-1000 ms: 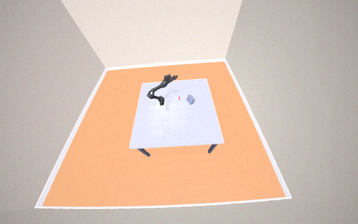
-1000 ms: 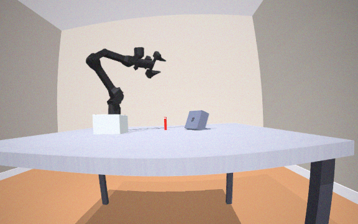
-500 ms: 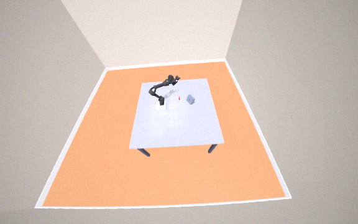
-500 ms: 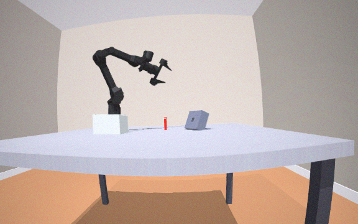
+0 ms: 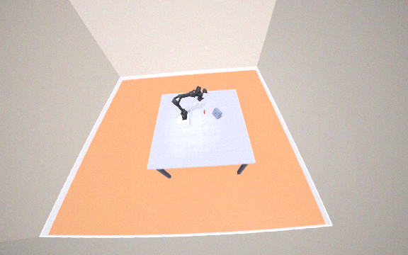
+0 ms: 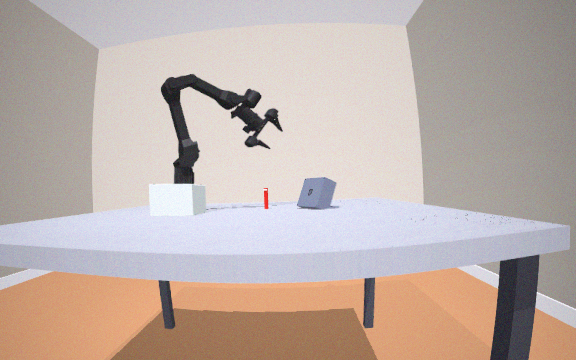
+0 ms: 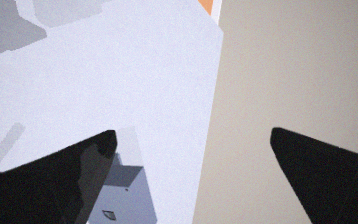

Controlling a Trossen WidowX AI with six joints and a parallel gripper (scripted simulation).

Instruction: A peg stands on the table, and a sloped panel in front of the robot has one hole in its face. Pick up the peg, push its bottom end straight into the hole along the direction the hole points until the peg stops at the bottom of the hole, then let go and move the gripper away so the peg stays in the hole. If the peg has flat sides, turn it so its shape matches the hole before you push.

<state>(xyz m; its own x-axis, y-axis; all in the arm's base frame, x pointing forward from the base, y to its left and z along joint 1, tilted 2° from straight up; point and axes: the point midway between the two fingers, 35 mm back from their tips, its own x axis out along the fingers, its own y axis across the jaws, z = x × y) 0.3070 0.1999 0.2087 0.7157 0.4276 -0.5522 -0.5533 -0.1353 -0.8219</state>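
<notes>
The red peg lies 22 cm below my gripper tip, 9 cm to the right of it and 5 cm behind it. From my gripper tip the other things lie so: grey sloped panel (23 cm below, 16 cm to the right, 14 cm ahead).
</notes>
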